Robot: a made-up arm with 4 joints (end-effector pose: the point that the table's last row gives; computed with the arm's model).
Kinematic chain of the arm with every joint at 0, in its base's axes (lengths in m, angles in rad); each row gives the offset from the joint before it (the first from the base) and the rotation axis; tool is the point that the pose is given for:
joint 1: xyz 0 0 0.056 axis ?
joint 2: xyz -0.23 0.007 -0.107 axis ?
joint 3: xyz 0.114 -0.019 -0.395 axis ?
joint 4: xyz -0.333 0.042 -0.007 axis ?
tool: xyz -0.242 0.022 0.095
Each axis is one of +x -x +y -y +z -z.
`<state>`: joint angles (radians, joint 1 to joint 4).
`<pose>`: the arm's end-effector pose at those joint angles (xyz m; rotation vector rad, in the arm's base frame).
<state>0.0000 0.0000 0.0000 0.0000</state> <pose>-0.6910 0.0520 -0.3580 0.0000 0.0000 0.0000</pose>
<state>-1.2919 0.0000 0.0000 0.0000</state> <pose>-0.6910 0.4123 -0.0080 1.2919 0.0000 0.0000</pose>
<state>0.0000 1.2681 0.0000 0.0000</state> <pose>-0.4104 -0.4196 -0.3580 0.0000 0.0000 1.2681</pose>
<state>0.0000 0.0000 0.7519 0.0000</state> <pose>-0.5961 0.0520 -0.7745 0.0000 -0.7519 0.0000</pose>
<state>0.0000 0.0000 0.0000 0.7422</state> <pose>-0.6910 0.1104 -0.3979 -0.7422 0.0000 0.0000</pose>
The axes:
joint 1: -x
joint 2: +z
joint 3: -y
joint 4: -x

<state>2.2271 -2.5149 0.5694 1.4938</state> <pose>0.1305 -0.7313 0.4670 0.5391 1.0620 2.1371</pose>
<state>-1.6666 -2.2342 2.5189 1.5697</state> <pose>-0.5052 0.8615 -0.4005 -2.4024 0.8350 -1.1436</pose>
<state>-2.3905 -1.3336 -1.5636 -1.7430</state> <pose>-0.2768 0.0348 -0.0763 -0.6435 -1.5105 0.5455</pose>
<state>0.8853 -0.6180 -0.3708 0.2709</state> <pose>-0.5103 0.0141 -0.3093 -0.9914 0.1643 -0.7211</pose>
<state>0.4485 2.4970 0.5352 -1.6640</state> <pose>0.1209 -0.4910 -0.5845 1.1193 2.2223 1.5395</pose>
